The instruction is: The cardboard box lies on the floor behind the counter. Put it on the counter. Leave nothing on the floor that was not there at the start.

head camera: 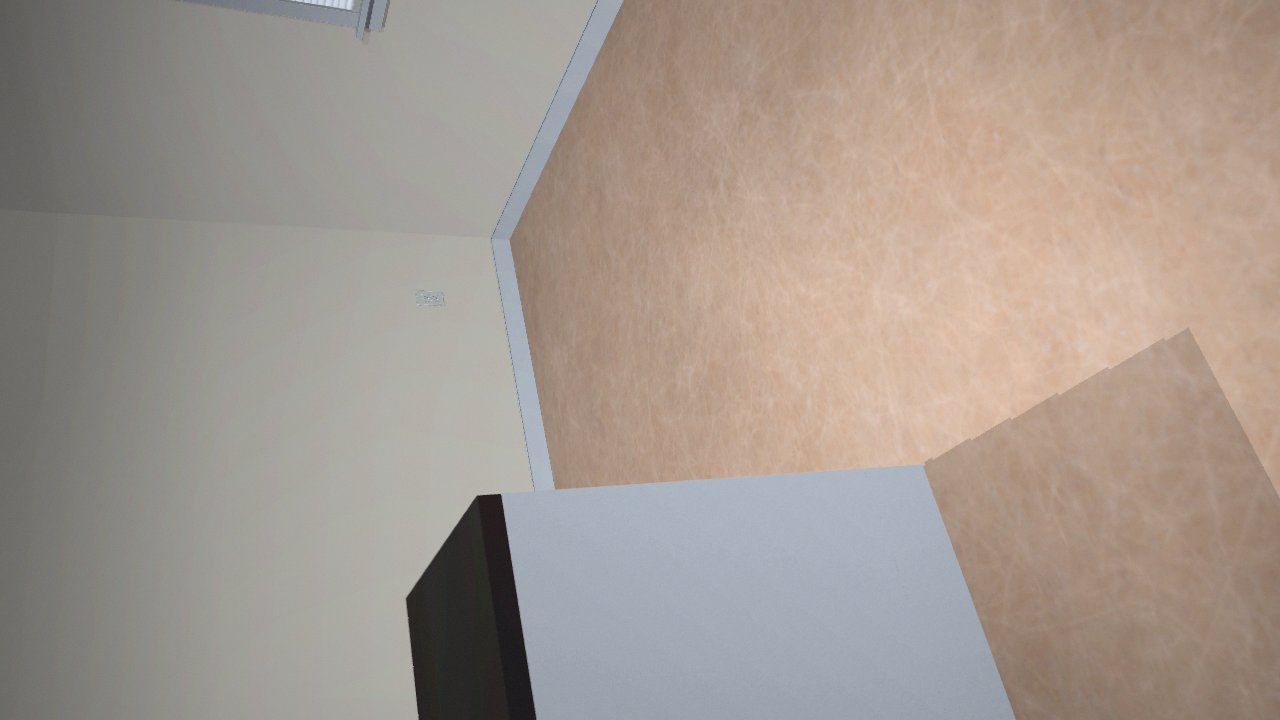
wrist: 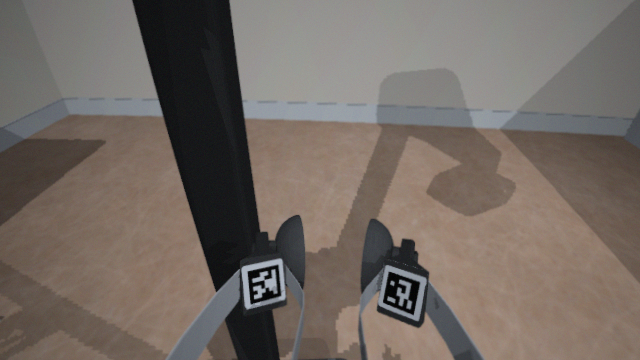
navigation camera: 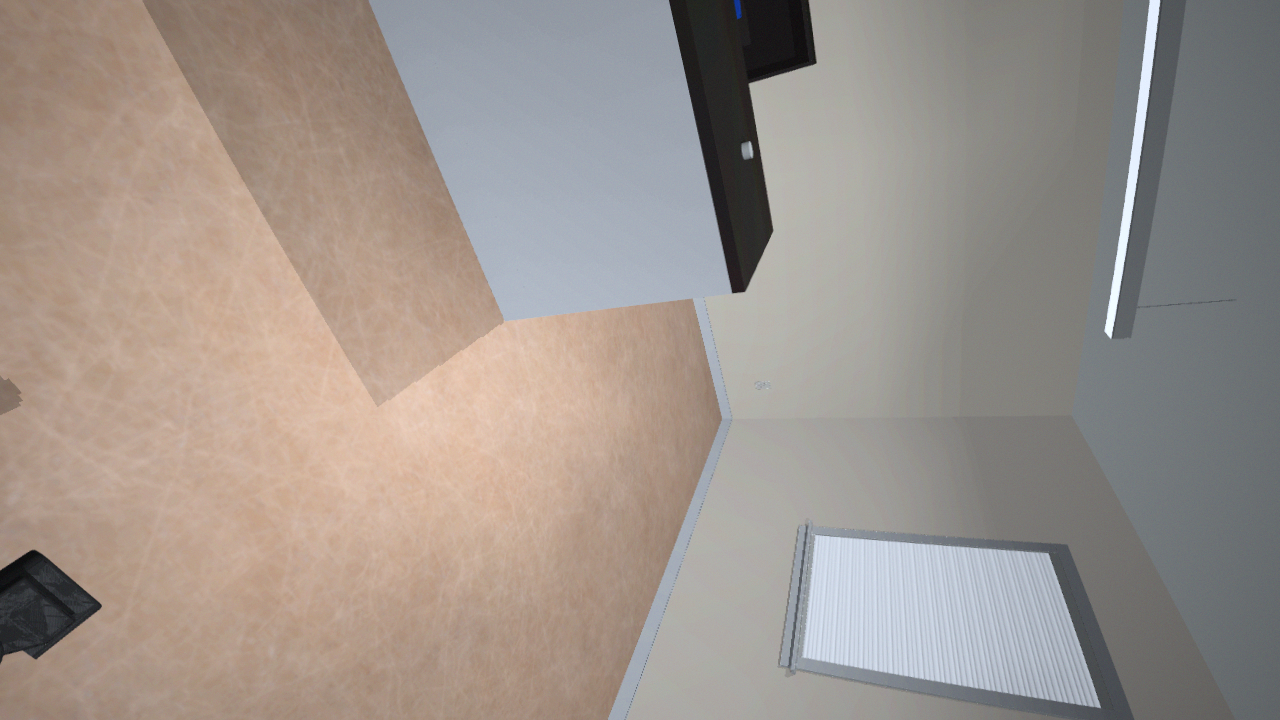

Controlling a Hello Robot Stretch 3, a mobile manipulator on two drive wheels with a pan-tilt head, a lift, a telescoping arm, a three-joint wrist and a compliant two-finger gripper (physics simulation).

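Frame: origin at the robot's base, x ahead, y left, z up, level; millimetres.
Where they show: gripper, fingertip midpoint: (wrist: pixel 334 242).
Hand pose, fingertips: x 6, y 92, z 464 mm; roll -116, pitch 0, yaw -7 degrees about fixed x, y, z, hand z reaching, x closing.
After its pixels a point has its place.
The cardboard box does not show in these views. The counter (head camera: pixel 733 591) @(z 502, x 1298, y -456 mm) (navigation camera: pixel 572 152) @(z 500, x 1335, y -167 mm), a large block with pale grey-blue sides and a dark top, stands on the brown floor. It is at the bottom of the head view and the top of the navigation view, both turned sideways. The floor behind it is hidden. My gripper (wrist: pixel 334 242) @(z 464, x 6, y 92 mm) shows in the wrist view with its two dark fingertips apart and nothing between them. It is open above bare floor, and the counter does not show in that view.
A small white object (navigation camera: pixel 746 150) @(z 925, x 1600, y -343 mm) and a dark framed object (navigation camera: pixel 783 40) @(z 905, x 3253, y -206 mm) are on or behind the counter top. The robot's black mast (wrist: pixel 200 150) @(z 514, x -69, y 116 mm) rises close left of the gripper. A black robot part (navigation camera: pixel 44 604) @(z 637, x 27, y -164 mm) shows at lower left. Walls with pale baseboards (head camera: pixel 523 376) @(z 49, x 3048, y -2100 mm) (wrist: pixel 320 111) @(z 48, x 66, y 1349 mm) bound the floor.
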